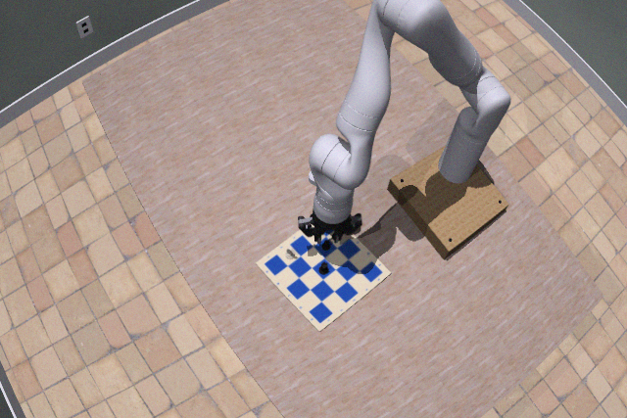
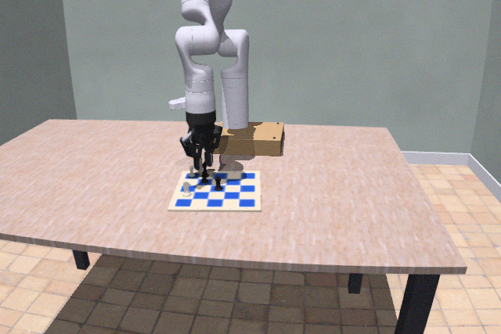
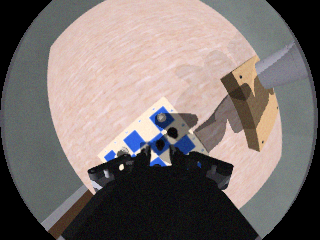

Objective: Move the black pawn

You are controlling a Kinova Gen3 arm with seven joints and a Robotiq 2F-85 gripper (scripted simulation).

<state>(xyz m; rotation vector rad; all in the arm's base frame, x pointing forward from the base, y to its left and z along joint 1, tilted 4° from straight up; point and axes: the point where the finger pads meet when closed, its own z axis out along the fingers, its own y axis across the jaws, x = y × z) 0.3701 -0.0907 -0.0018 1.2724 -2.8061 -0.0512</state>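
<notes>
The black pawn is 40 mm below my hand. Also, from my hand: white pawn (40 mm to the right, 40 mm below, 40 mm behind); then white knight (70 mm ahead, 40 mm to the right, 40 mm below); then chessboard (60 mm below, 40 mm to the left, 40 mm ahead).
</notes>
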